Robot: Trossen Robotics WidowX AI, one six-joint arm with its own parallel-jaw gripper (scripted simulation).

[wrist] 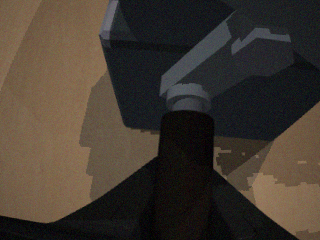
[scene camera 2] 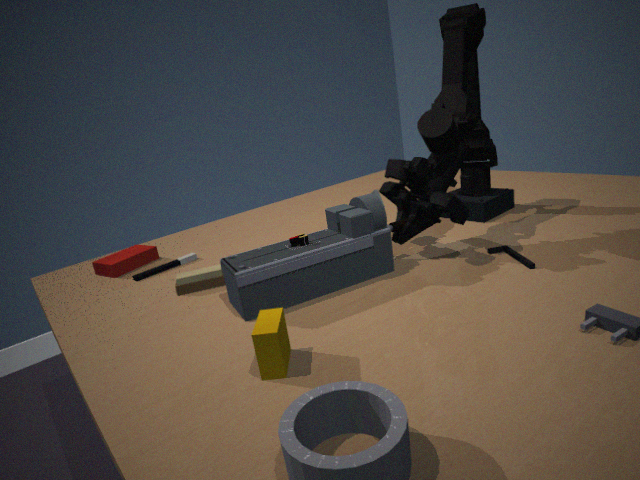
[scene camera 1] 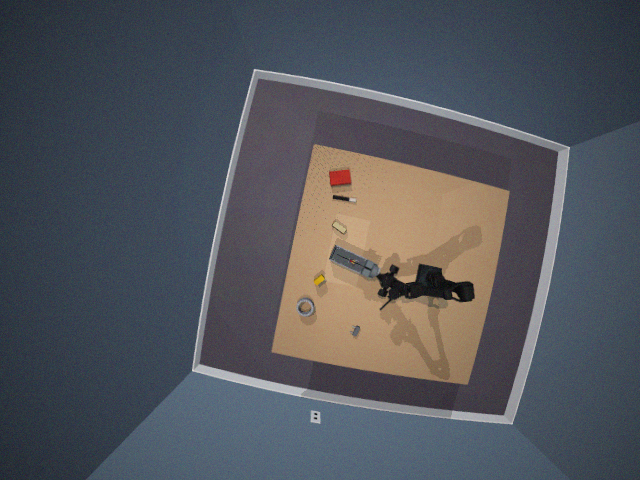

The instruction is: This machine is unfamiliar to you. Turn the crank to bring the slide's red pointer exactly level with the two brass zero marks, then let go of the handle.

The pictures show: the gripper, a red block, a yellow block, a tan block and a grey slide machine.
The gripper shows as well in the wrist view.
